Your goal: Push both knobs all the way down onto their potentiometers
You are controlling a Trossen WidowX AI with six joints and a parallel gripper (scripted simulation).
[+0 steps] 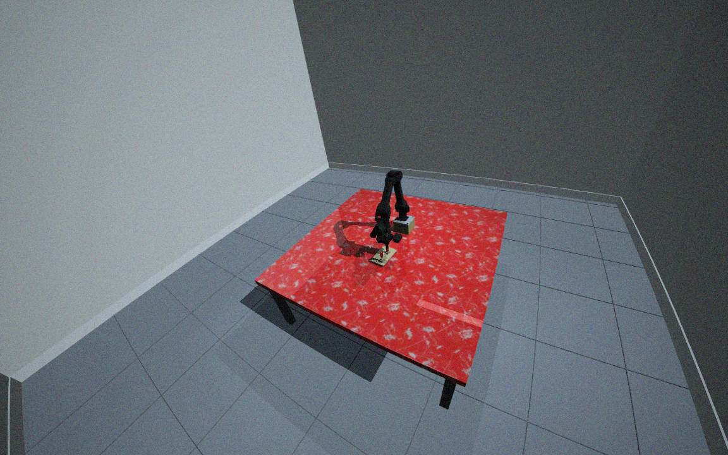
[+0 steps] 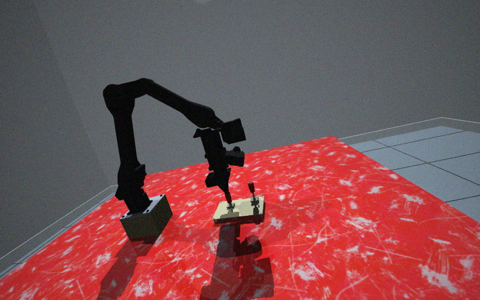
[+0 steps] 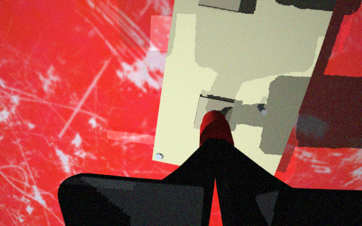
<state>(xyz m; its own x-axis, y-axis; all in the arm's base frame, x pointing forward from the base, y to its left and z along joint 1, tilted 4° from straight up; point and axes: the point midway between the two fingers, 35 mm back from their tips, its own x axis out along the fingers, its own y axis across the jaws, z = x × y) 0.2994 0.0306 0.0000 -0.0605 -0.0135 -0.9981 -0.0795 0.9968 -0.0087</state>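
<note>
The knob is 80 mm ahead of my gripper tip, 10 mm to the left of it and 10 mm above it.
</note>
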